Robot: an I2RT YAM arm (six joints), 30 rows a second.
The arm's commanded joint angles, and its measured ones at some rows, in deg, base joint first. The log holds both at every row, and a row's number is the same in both.
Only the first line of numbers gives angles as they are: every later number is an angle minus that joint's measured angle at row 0.
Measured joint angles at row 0:
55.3 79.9 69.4 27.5 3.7 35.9
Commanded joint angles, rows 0 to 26:
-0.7 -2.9 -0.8 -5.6 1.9 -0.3
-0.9 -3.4 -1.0 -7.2 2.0 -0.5
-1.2 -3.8 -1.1 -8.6 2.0 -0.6
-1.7 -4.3 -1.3 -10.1 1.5 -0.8
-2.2 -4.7 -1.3 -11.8 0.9 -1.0
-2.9 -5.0 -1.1 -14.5 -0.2 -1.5
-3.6 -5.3 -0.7 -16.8 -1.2 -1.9
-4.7 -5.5 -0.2 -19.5 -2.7 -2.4
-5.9 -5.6 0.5 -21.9 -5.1 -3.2
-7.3 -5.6 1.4 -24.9 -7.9 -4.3
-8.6 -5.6 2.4 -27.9 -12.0 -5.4
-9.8 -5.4 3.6 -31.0 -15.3 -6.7
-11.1 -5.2 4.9 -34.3 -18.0 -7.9
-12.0 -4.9 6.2 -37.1 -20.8 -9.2
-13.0 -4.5 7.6 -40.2 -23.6 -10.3
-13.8 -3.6 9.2 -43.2 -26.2 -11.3
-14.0 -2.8 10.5 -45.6 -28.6 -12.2
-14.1 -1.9 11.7 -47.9 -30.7 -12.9
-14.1 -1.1 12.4 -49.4 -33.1 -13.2
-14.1 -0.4 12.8 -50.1 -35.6 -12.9
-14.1 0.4 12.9 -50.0 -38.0 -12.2
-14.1 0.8 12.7 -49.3 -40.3 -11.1
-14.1 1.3 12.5 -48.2 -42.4 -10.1
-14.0 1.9 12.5 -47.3 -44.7 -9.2
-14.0 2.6 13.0 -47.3 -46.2 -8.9
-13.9 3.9 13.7 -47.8 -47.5 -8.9
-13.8 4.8 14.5 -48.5 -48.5 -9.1
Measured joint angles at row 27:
-14.1 1.6 12.1 -45.5 -38.4 -9.9
